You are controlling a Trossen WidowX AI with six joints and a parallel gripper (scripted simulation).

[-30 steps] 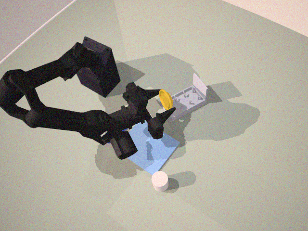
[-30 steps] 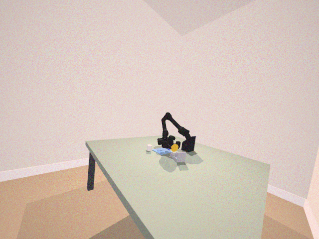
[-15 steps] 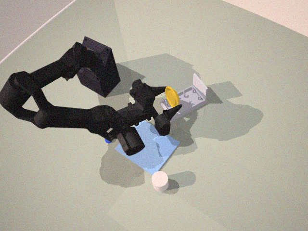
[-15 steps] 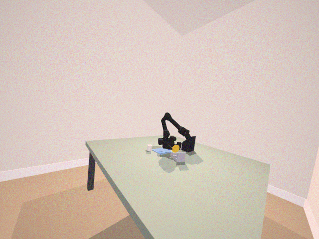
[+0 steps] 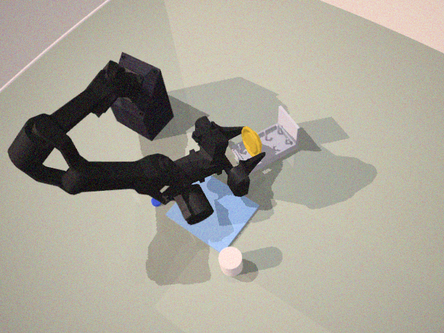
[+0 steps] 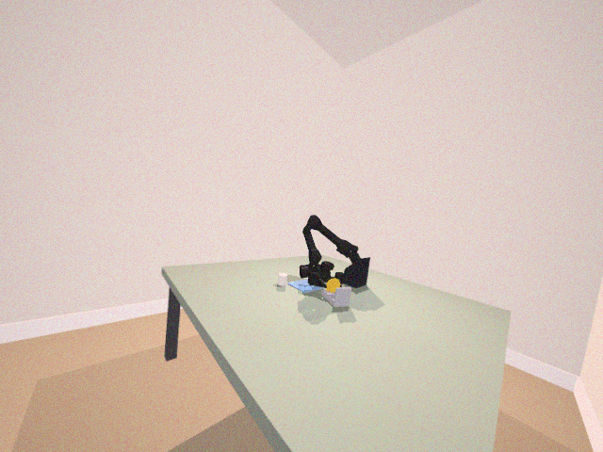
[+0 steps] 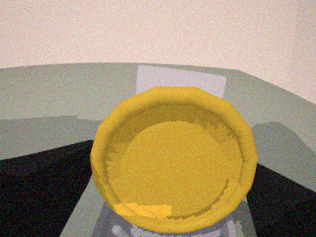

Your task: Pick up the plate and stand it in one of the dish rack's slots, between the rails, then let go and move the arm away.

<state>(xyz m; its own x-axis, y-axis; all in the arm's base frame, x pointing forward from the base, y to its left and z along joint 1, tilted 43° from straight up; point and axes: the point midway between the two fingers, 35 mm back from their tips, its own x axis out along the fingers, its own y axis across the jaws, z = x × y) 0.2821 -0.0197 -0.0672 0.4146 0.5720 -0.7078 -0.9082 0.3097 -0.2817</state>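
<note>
Now: gripper tip 30 mm above the grey dish rack, 20 mm to the right of it and 10 mm short of it. Round my gripper tip: white cup (240 mm to the right, 110 mm ahead, 30 mm below); then blue spoon (200 mm to the right, 100 mm behind, 50 mm below); then yellow plate (10 mm to the right).
</note>
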